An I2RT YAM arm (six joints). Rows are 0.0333 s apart.
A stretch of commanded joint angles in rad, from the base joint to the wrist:
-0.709, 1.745, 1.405, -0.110, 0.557, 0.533
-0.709, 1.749, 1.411, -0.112, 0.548, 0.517
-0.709, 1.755, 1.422, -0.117, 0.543, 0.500
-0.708, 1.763, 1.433, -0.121, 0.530, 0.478
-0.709, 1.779, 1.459, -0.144, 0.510, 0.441
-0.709, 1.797, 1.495, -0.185, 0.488, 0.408
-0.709, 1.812, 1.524, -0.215, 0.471, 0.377
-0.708, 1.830, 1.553, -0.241, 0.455, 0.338
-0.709, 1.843, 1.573, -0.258, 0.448, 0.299
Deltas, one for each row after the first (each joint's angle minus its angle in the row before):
0.000, 0.004, 0.006, -0.002, -0.009, -0.016
0.000, 0.006, 0.011, -0.005, -0.005, -0.017
0.001, 0.008, 0.011, -0.004, -0.013, -0.022
-0.001, 0.016, 0.026, -0.023, -0.020, -0.037
0.000, 0.018, 0.036, -0.041, -0.022, -0.033
0.000, 0.015, 0.029, -0.030, -0.017, -0.031
0.001, 0.018, 0.029, -0.026, -0.016, -0.039
-0.001, 0.013, 0.020, -0.017, -0.007, -0.039

